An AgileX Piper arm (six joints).
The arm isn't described. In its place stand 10 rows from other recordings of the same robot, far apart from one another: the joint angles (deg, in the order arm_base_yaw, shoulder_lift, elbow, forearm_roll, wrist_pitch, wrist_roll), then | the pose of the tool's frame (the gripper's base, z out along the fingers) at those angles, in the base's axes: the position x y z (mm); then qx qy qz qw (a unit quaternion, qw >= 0).
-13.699, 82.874, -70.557, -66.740, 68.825, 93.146 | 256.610 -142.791 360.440 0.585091 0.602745 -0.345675 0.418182
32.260, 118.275, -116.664, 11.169, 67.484, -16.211 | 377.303 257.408 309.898 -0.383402 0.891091 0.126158 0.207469
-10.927, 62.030, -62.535, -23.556, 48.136, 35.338 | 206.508 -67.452 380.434 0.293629 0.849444 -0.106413 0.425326
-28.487, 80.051, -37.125, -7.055, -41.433, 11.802 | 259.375 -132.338 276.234 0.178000 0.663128 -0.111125 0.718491
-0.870, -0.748, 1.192, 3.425, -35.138, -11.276 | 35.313 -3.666 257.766 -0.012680 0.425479 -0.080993 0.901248
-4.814, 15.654, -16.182, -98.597, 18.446, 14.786 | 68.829 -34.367 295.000 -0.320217 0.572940 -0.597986 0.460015
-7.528, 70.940, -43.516, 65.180, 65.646, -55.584 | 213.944 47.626 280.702 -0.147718 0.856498 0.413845 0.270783
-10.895, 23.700, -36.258, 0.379, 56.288, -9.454 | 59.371 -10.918 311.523 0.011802 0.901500 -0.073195 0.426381
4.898, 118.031, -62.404, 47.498, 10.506, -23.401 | 388.468 45.568 97.942 0.137412 0.948813 0.130921 0.252453
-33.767, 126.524, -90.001, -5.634, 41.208, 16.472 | 372.063 -255.844 127.928 0.390494 0.907540 -0.059674 0.142567
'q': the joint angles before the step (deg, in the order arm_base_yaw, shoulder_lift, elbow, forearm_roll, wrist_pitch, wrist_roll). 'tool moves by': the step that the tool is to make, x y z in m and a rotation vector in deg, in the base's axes. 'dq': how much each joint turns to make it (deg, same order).
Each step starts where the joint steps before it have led.
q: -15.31 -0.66 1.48 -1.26 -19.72 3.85
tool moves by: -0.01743 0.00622 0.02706 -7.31 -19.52 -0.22
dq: 0.00 0.00 0.00 -0.75 -20.74 -1.34
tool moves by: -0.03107 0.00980 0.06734 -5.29 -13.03 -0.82
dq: 0.01 -0.13 -12.73 -1.14 -1.08 -0.85
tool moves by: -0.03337 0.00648 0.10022 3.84 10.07 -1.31
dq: -0.01 6.02 -28.14 -0.01 32.89 0.35
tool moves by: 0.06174 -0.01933 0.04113 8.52 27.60 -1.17
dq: 0.00 18.43 -16.72 0.01 27.20 -0.01
